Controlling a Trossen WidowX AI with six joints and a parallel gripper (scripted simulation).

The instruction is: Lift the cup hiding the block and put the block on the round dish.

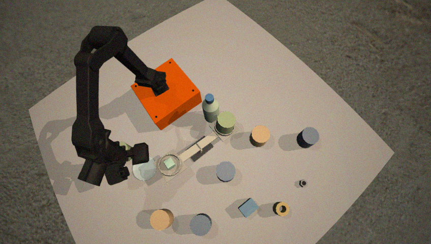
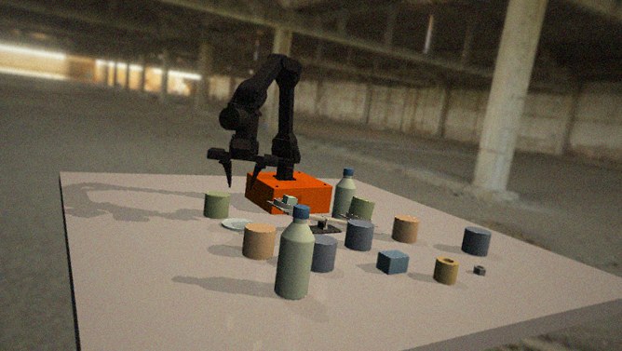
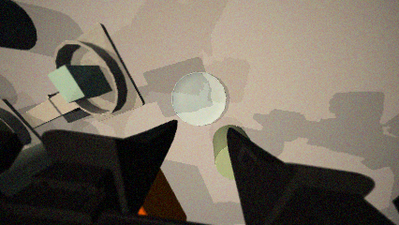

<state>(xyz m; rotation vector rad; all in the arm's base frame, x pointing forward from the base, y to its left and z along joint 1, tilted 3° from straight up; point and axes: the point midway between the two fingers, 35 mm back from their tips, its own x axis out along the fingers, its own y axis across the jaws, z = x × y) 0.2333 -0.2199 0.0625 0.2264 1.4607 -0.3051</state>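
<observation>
Now: the pale green block 120 mm to the left of my gripper tip, 70 mm ahead of it and 20 mm below it. The rest, counted from my gripper tip: pale round dish 100 mm below, 10 mm to the left, 10 mm ahead; small nut 510 mm to the left, 390 mm ahead, 100 mm below.
</observation>
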